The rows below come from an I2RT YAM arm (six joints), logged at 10 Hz.
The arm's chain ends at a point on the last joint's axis. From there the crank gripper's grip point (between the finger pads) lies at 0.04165 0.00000 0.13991 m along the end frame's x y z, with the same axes.
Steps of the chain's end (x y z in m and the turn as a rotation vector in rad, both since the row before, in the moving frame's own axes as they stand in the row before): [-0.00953, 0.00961, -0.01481, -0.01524, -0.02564, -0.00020]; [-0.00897, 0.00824, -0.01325, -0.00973, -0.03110, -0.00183]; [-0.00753, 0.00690, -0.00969, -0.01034, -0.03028, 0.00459]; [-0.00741, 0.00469, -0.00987, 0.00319, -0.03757, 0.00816]
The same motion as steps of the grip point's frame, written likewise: [-0.01313, 0.01174, -0.01380, -0.01524, -0.02564, -0.00020]; [-0.01334, 0.00954, -0.01203, -0.00973, -0.03110, -0.00183]; [-0.01179, 0.00853, -0.00850, -0.01034, -0.03028, 0.00459]; [-0.01269, 0.00456, -0.00840, 0.00319, -0.03757, 0.00816]
